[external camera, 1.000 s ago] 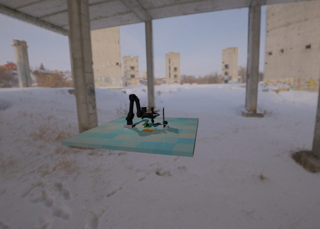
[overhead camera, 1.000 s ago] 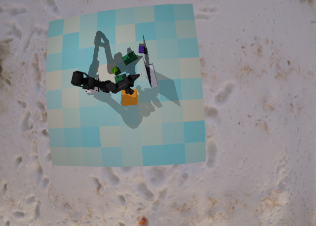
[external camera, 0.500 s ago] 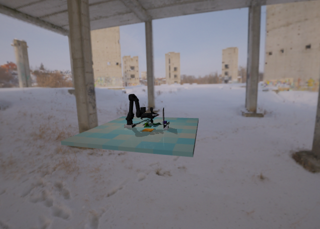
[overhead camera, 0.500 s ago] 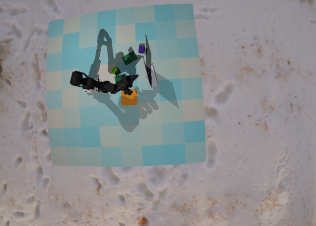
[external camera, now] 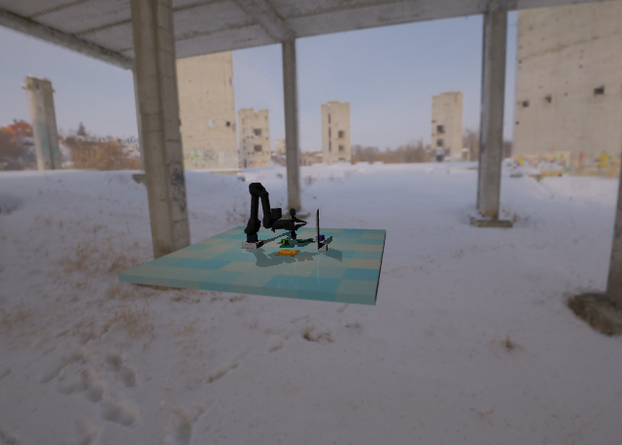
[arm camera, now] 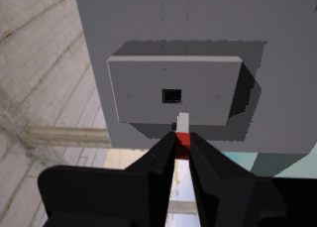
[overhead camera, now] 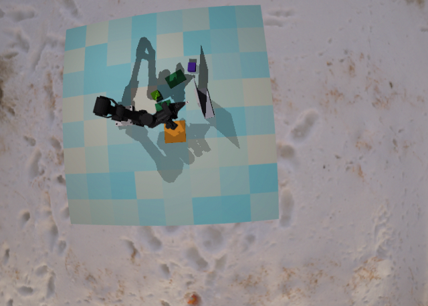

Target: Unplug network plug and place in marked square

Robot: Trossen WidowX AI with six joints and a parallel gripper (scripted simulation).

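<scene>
The orange marked square is 16 cm below my gripper tip, 14 cm to the right of it and 6 cm behind it. Also, from my gripper tip: network plug (right at my gripper tip); upright panel (7 cm ahead, 5 cm below, 3 cm to the left).
</scene>
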